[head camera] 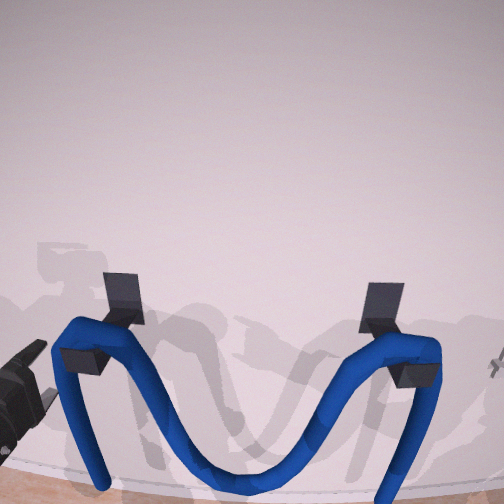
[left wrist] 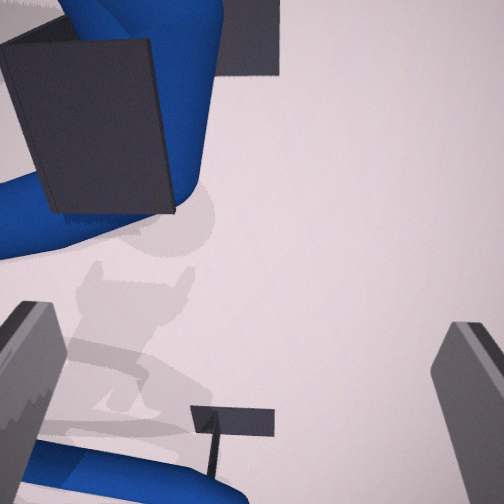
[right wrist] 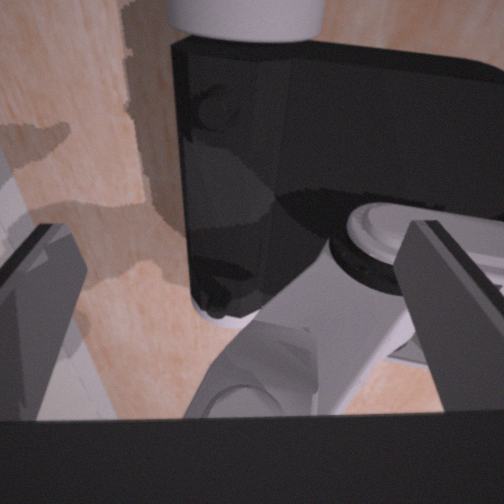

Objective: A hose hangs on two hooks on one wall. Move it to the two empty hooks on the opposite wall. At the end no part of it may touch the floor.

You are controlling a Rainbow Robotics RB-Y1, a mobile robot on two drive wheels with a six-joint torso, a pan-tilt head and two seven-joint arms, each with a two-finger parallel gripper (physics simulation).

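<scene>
A blue hose (head camera: 235, 465) hangs on two dark hooks, the left hook (head camera: 107, 325) and the right hook (head camera: 397, 335), on the pale wall, sagging between them with both ends drooping toward the floor. My left gripper (head camera: 35, 375) is at the picture's left edge, just left of the left hook, open and empty. In the left wrist view its fingers (left wrist: 250, 395) stand wide apart facing the wall, with the hook (left wrist: 95, 125) and the hose (left wrist: 185, 75) at the upper left, apart from the fingers. My right gripper (right wrist: 240, 320) is open and empty, pointing down at my own body.
A wooden floor (head camera: 40, 487) meets the wall along a pale baseboard at the bottom. The other hook (left wrist: 232, 422) and another stretch of hose (left wrist: 125, 477) show at the bottom of the left wrist view. My dark base (right wrist: 325, 150) fills the right wrist view.
</scene>
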